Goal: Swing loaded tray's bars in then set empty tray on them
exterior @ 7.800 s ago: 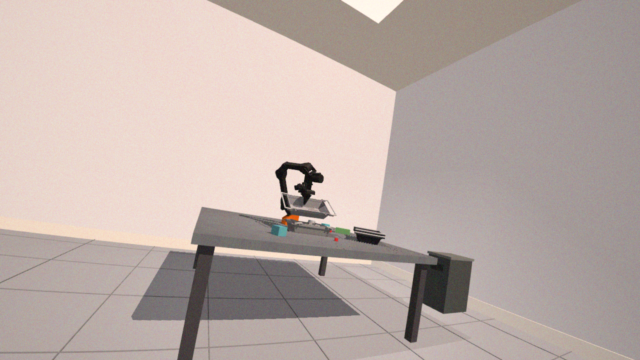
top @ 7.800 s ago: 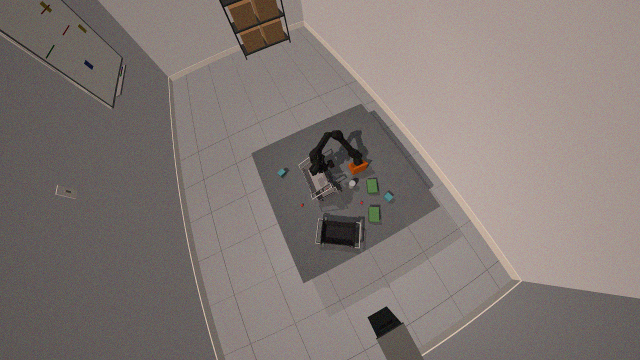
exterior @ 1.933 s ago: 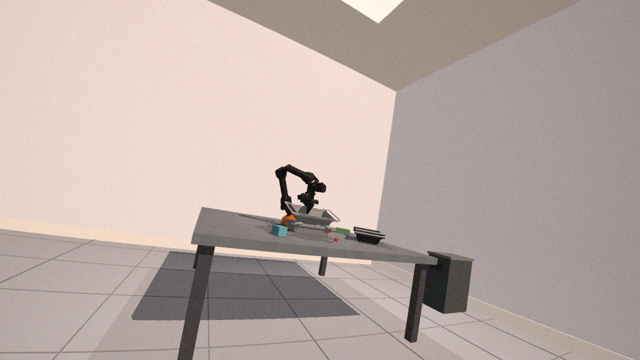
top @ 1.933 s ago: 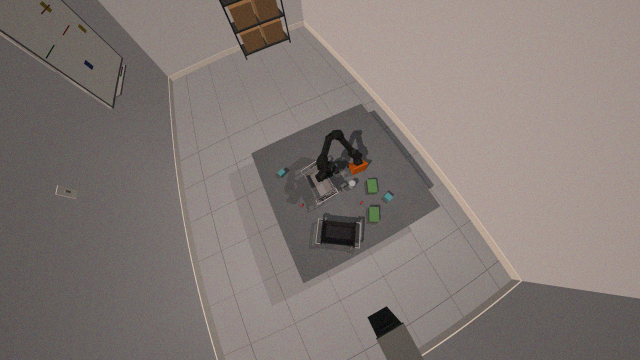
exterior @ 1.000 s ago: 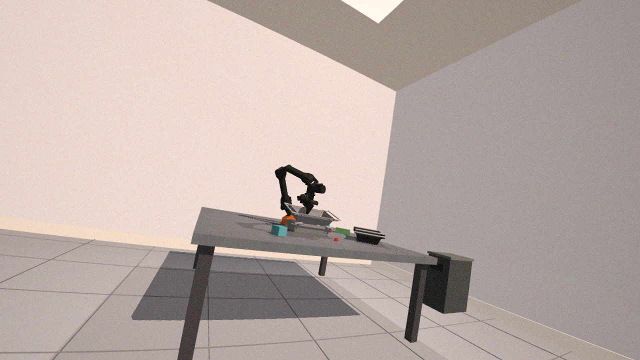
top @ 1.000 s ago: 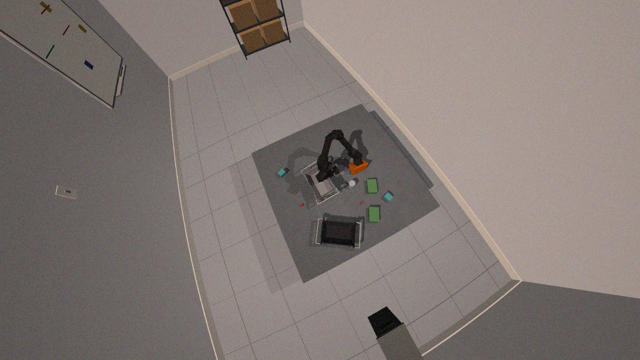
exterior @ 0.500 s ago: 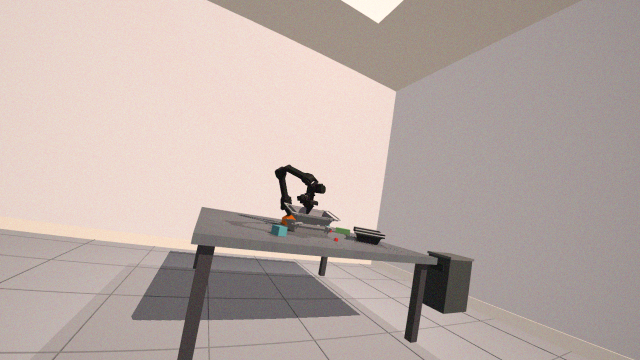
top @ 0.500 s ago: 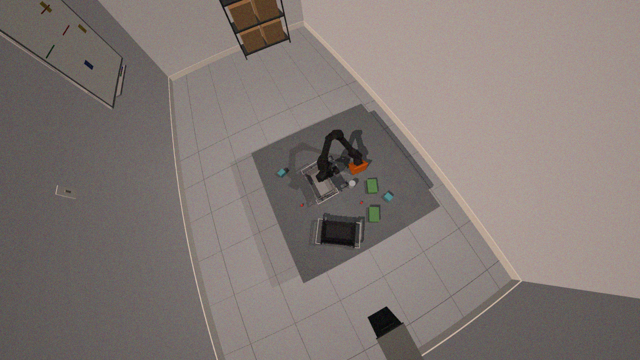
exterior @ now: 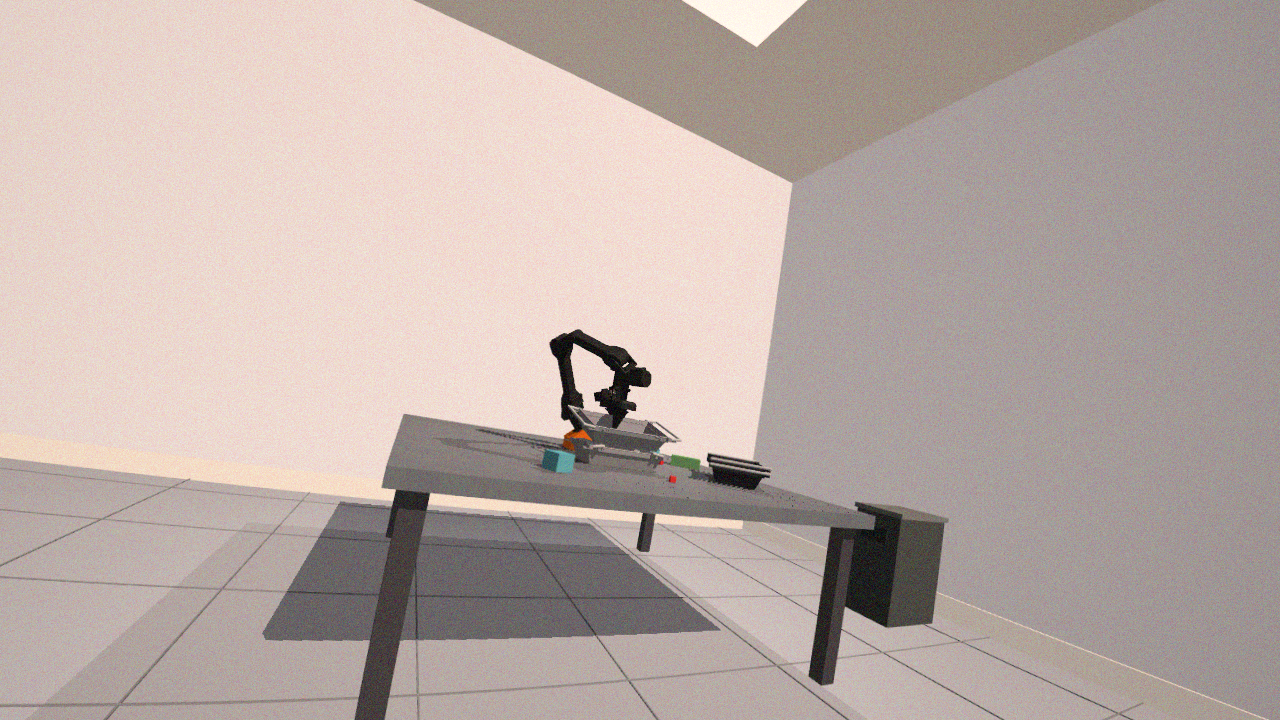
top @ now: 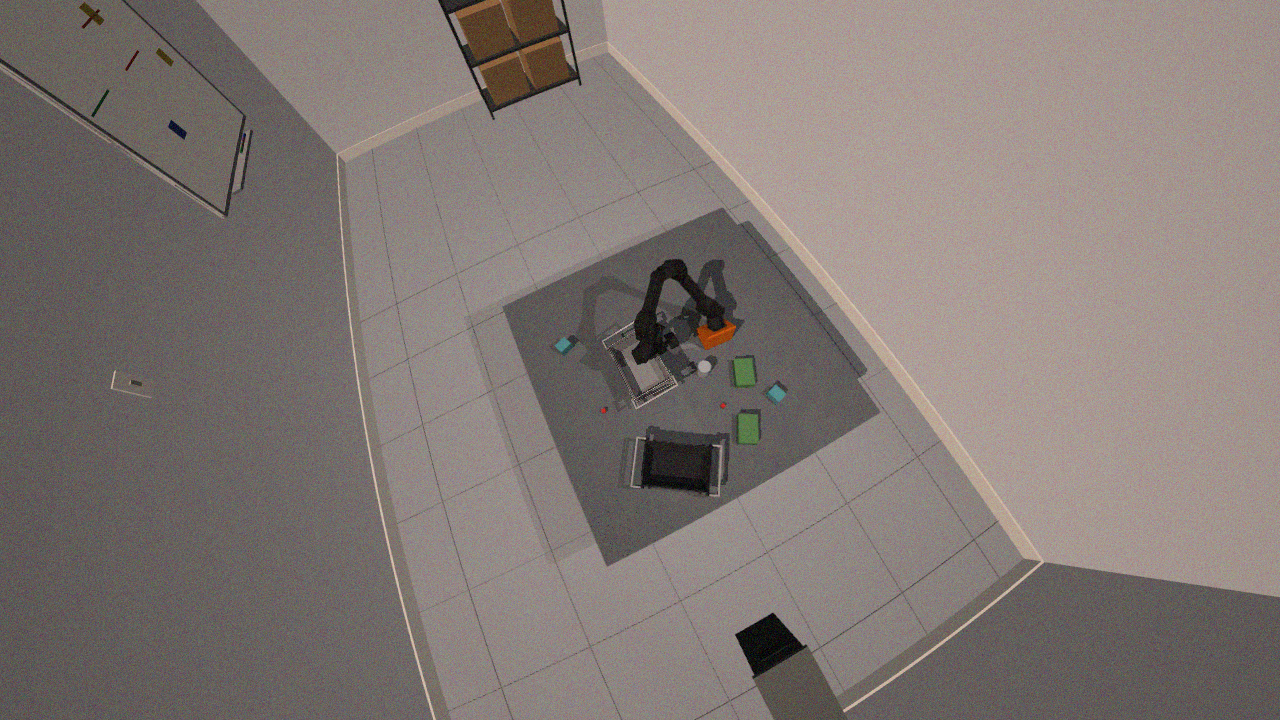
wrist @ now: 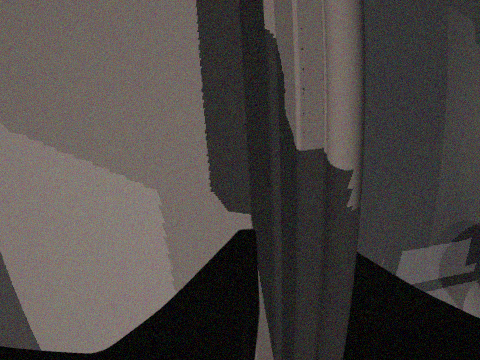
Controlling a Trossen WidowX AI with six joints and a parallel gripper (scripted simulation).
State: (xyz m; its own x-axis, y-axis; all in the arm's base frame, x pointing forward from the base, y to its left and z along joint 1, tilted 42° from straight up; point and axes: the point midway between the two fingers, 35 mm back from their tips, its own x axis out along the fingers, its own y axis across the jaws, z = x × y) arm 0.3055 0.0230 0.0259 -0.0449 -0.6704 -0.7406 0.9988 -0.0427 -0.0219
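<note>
Now: gripper tip 8 cm short of the grey tray and 2 cm below it.
</note>
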